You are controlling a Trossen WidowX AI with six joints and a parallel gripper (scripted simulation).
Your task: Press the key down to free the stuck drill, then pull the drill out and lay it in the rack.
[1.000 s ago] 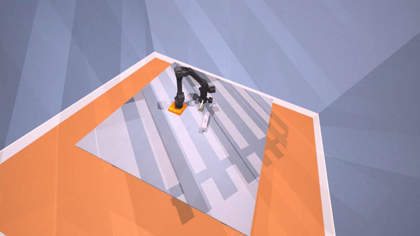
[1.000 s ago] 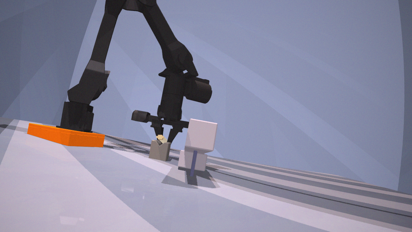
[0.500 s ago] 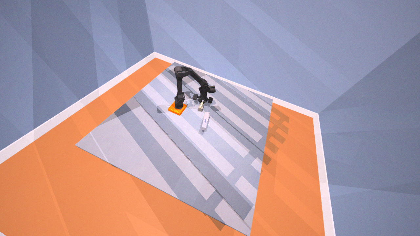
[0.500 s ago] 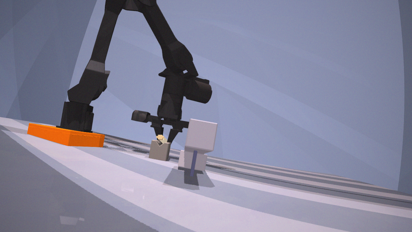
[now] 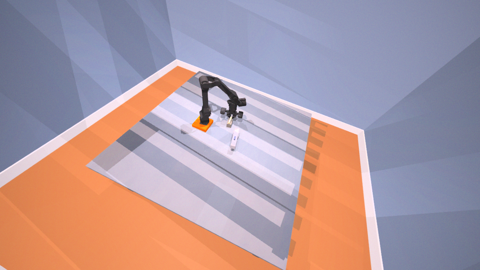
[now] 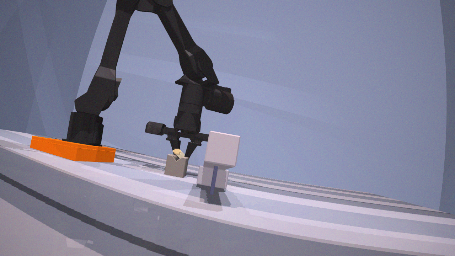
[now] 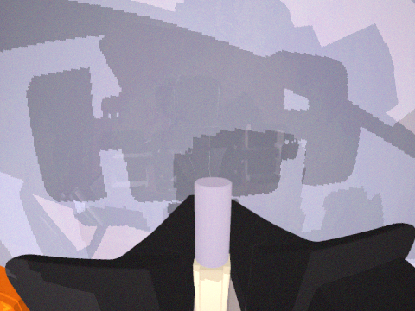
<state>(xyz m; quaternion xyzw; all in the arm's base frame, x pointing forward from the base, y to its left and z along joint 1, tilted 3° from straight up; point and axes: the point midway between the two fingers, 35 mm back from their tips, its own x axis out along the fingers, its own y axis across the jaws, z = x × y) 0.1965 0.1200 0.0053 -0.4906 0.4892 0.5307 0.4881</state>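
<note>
My gripper tip is 4 cm to the left of the drill and 4 cm below it. The rest, counted from my gripper tip: v-notched rack (5 cm to the right, 1 cm above); then thin blue key (8 cm ahead, 24 cm to the right, 5 cm above); then housing (8 cm ahead, 22 cm to the right, 4 cm above).
</note>
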